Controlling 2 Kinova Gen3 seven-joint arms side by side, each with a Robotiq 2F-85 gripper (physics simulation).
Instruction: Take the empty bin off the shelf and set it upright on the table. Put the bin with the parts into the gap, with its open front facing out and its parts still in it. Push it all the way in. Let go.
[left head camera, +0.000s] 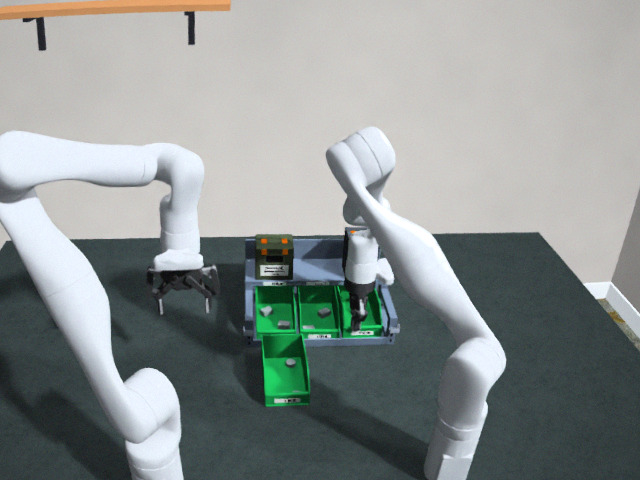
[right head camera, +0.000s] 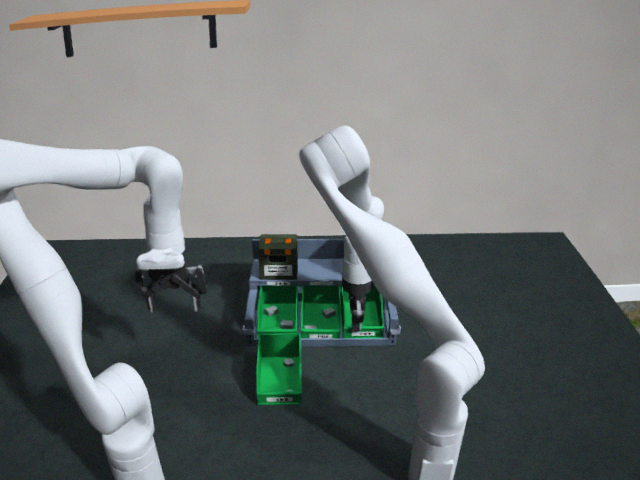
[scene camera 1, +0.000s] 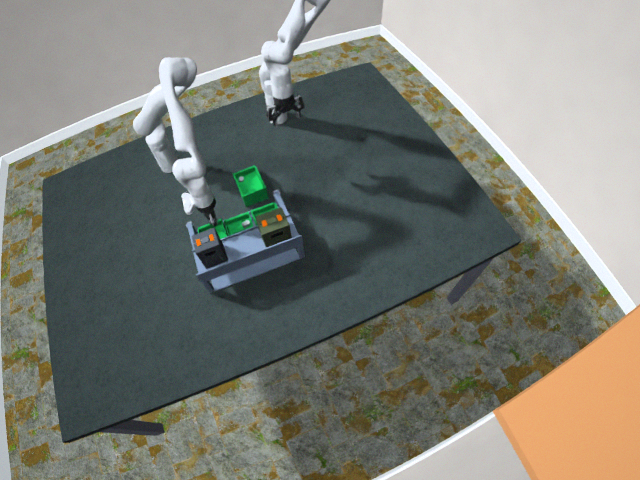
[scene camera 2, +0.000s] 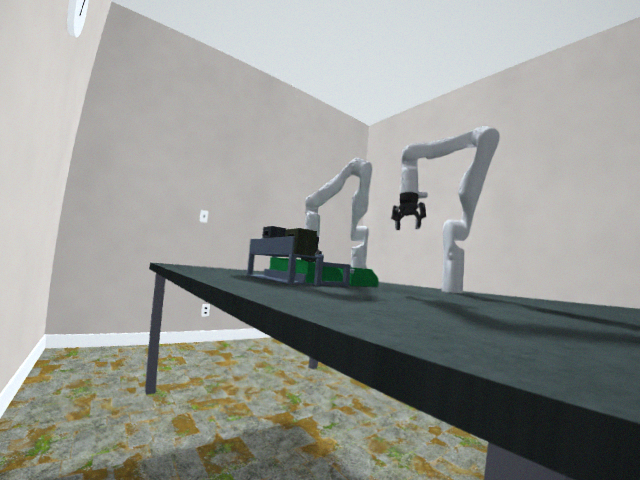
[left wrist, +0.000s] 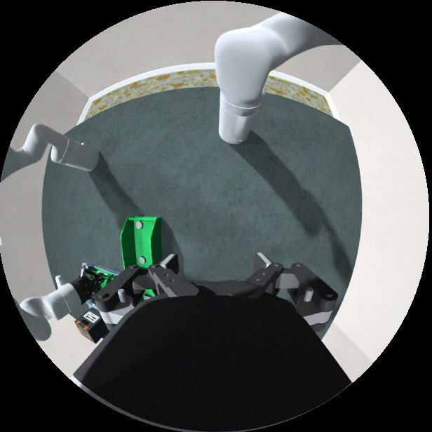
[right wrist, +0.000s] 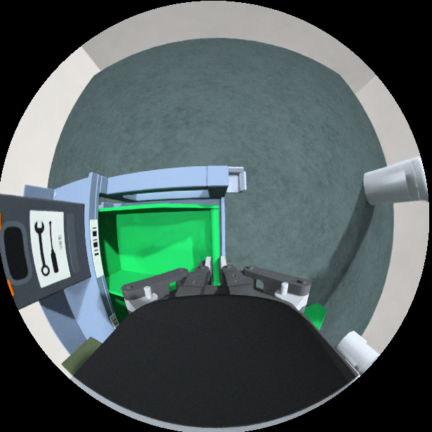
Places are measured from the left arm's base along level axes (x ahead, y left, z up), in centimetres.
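Pixels of known places: left gripper, fingertip midpoint: (left head camera: 184, 311) (right head camera: 174, 309) (scene camera 1: 287, 121) (scene camera 2: 407, 229); right gripper, fingertip midpoint: (left head camera: 355, 329) (right head camera: 356, 329) (scene camera 1: 214, 223); left arm's base, origin of the base link: (scene camera 1: 278, 118) (scene camera 2: 451, 292); right arm's base, origin of the base link: (left head camera: 445, 470) (right head camera: 430, 476) (scene camera 1: 170, 165).
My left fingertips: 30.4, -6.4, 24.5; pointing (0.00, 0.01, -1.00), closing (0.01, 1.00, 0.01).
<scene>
For each thing: its top centre in the pictures, then the offset to it from my left fingertips, as dx, dy, dz. "spot": a spot on its surface instead.
- empty green bin, middle of its top: (right head camera: 361, 295) (left head camera: 359, 295) (scene camera 1: 212, 234) (scene camera 2: 292, 258) +24.3, -43.6, -15.3
- grey-blue shelf, surface spot: (right head camera: 323, 269) (left head camera: 317, 269) spot: +36.6, -34.8, -14.3
- green bin with parts, middle of its top: (left head camera: 284, 356) (right head camera: 279, 356) (scene camera 1: 247, 177) (scene camera 2: 358, 268) +4.1, -21.5, -17.0
- olive toolbox, middle of its top: (left head camera: 274, 240) (right head camera: 278, 240) (scene camera 1: 271, 220) (scene camera 2: 301, 229) +36.3, -22.8, -4.6
- dark toolbox, middle of its top: (left head camera: 362, 232) (scene camera 1: 204, 239) (scene camera 2: 274, 227) +34.0, -45.8, -2.1
The empty green bin (left head camera: 373, 314) (right head camera: 374, 312) (right wrist: 160, 240) sits in the right-hand bay of the grey-blue shelf (left head camera: 323, 268) (right head camera: 323, 269) (right wrist: 165, 180). My right gripper (left head camera: 356, 326) (right head camera: 356, 328) (right wrist: 215, 263) points down and is shut on that bin's front lip, one finger inside and one outside. The green bin with parts (left head camera: 279, 379) (right head camera: 273, 379) (scene camera 1: 253, 186) (left wrist: 144, 242) stands upright on the table in front of the shelf's left bay; its parts are small grey pieces. My left gripper (left head camera: 184, 307) (right head camera: 173, 304) (scene camera 2: 407, 226) (left wrist: 215, 262) is open, empty and high above the table, left of the shelf.
Two more green bins with grey parts, the left one (left head camera: 275, 320) and the middle one (left head camera: 317, 320), fill the other bays. An olive toolbox (left head camera: 274, 258) (scene camera 1: 272, 229) and a dark toolbox (scene camera 1: 209, 250) (right wrist: 50, 245) stand on the upper deck. An orange wall shelf (left head camera: 113, 7) hangs behind.
</scene>
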